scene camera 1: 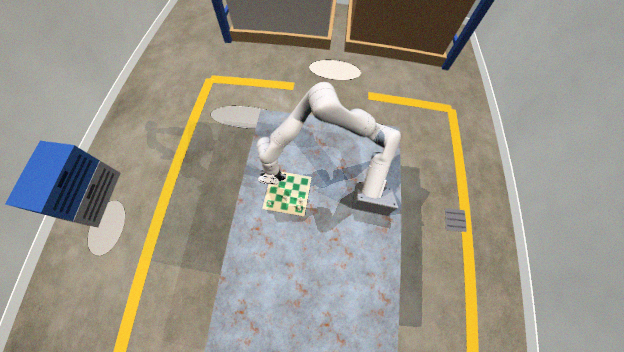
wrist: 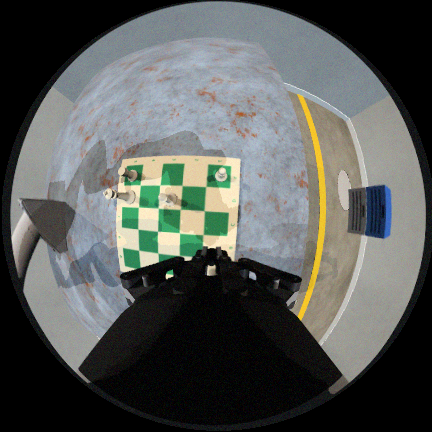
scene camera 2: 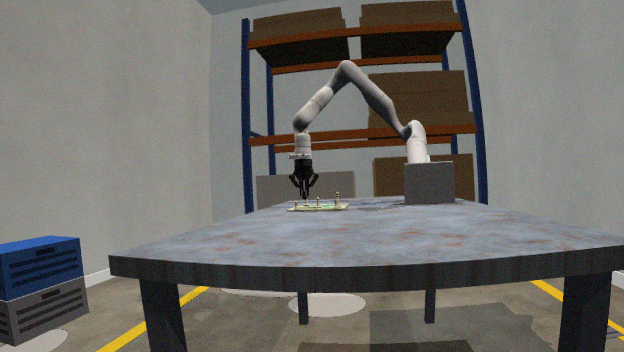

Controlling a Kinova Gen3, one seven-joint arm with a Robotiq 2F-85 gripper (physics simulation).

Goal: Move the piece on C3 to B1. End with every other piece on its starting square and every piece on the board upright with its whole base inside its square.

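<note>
My gripper points down, shut on a cream chess piece low over the board. The fingers hide its upper part, and I cannot tell whether its base touches the board. In the wrist view, one piece stands on the top right green corner square and another piece on the top left one. In the second row, a tall piece stands on the leftmost cream square and a shorter piece on the middle cream square. These four look upright.
The robot's grey base block stands on the blue-grey table, to the board's right in the scene views. Blue and grey crates stand on the floor.
</note>
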